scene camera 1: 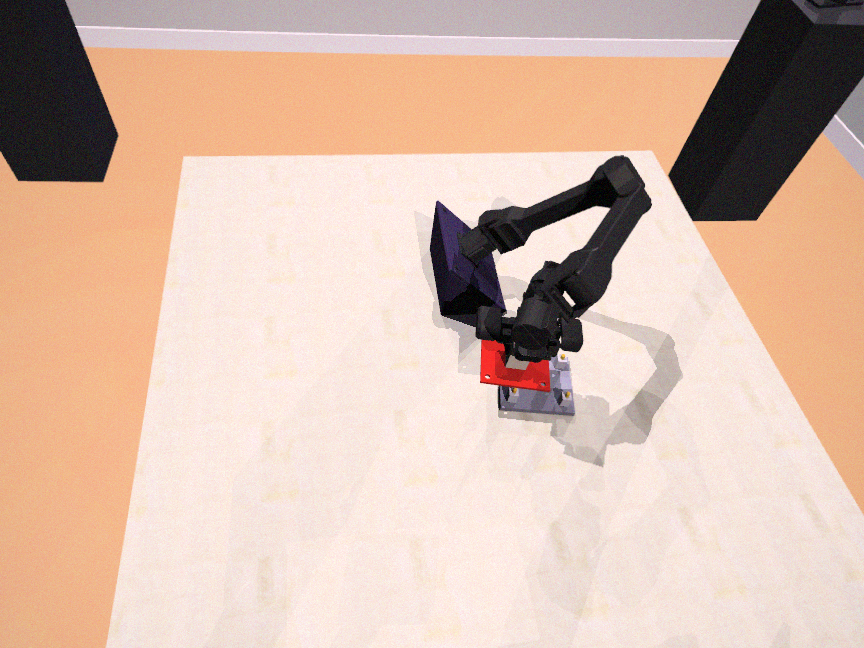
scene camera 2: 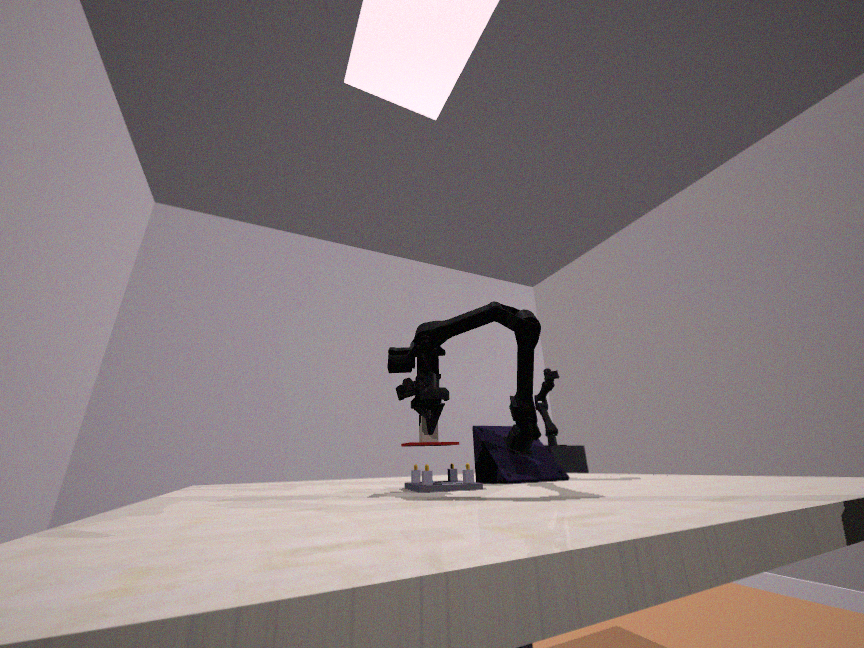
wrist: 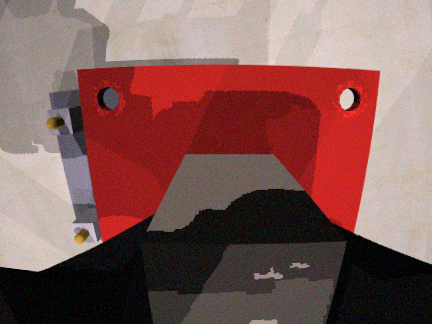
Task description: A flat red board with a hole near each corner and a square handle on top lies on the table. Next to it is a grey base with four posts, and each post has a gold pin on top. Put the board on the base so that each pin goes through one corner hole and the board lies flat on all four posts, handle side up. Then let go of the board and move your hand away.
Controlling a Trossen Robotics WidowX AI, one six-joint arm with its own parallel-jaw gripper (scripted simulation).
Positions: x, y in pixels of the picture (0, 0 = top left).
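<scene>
I can see my gripper in scene camera 1 (517, 354). My gripper shows in scene camera 2 too, and the wrist view shows my gripper as well. On my gripper (scene camera 2: 424, 411) there is a spot, and on my gripper (wrist: 111, 275) it is the same spot.
</scene>
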